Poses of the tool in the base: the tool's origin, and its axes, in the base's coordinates. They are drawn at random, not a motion.
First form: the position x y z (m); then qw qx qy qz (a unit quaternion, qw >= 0).
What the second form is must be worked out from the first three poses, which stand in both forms.
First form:
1: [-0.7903 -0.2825 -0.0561 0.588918 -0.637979 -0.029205 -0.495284]
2: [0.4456 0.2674 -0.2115 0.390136 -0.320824 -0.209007 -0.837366]
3: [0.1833 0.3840 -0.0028 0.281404 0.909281 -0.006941 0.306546]
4: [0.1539 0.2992 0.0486 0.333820 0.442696 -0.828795 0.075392]
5: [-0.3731 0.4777 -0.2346 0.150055 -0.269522 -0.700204 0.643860]
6: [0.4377 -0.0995 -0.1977 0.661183 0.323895 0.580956 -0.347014]
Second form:
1: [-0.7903 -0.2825 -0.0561 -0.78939 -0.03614 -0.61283 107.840]
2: [0.4456 0.2674 -0.2115 -0.34843 -0.22699 -0.90943 134.074]
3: [0.1833 0.3840 -0.0028 0.94757 -0.00723 0.31946 147.312]
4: [0.1539 0.2992 0.0486 0.46964 -0.87923 0.07998 140.998]
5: [-0.3731 0.4777 -0.2346 -0.27261 -0.70822 0.65123 162.740]
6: [0.4377 -0.0995 -0.1977 0.43173 0.77438 -0.46255 97.220]
